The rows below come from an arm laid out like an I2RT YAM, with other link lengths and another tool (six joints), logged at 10 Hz.
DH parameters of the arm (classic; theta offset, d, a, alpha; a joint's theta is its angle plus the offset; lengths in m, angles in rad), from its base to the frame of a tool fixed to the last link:
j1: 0 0.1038 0.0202 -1.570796
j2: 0 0 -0.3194 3.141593
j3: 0.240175 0 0.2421 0
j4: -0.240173 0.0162 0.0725 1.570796
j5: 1.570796 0.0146 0 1.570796
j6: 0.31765 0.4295 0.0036 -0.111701
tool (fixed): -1.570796 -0.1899 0 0
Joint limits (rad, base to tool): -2.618..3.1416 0..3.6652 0..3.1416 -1.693..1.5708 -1.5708..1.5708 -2.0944..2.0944
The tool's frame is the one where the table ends.
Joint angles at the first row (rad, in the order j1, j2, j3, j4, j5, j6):
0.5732, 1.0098, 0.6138, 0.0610, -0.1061, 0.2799
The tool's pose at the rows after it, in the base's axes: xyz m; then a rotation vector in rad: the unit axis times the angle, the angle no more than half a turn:
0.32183 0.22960 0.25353 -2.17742 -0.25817 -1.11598
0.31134 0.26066 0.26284 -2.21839 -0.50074 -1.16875
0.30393 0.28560 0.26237 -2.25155 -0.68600 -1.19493
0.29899 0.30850 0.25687 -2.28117 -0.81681 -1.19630
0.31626 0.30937 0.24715 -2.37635 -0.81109 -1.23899
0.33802 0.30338 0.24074 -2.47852 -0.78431 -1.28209
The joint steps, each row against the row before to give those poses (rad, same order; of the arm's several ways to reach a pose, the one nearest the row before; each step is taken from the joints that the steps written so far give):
0.0861, 0.0235, 0.0733, -0.0430, 0.0484, -0.0943
0.1044, 0.0450, 0.0886, -0.0782, 0.0591, -0.1594
0.0820, 0.0535, 0.0667, -0.0565, 0.0548, -0.1119
0.0703, 0.0625, 0.0578, -0.0418, 0.0520, -0.0636
0.0311, 0.0679, 0.0400, -0.0180, 0.1141, -0.0089
0.0025, 0.0665, 0.0514, -0.0301, 0.0974, -0.0063

